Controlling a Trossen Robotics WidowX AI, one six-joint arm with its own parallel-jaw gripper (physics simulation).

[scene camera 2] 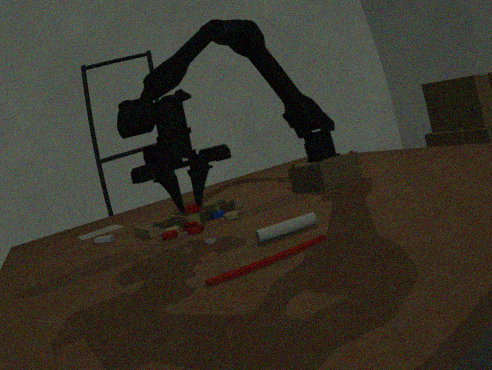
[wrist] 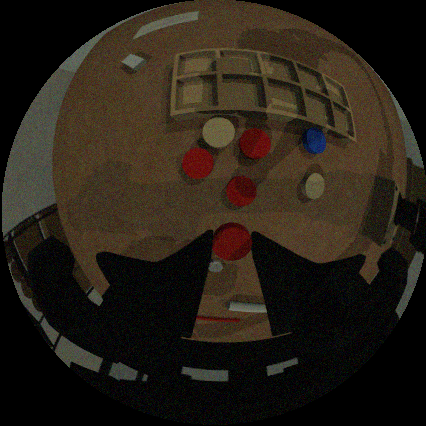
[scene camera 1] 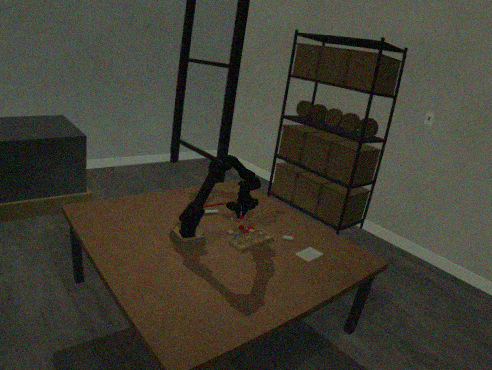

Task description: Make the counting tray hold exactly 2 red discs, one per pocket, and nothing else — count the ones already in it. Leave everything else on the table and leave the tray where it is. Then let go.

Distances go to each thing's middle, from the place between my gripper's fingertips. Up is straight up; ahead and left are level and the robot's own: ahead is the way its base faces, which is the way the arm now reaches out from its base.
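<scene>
Wooden counting tray point(wrist: 213, 82): my hand 17 cm left of it, 3 cm past it, 4 cm above it. Red rod point(scene camera 2: 251, 267): 28 cm left of my hand, 1 cm behind, 5 cm below.
</scene>
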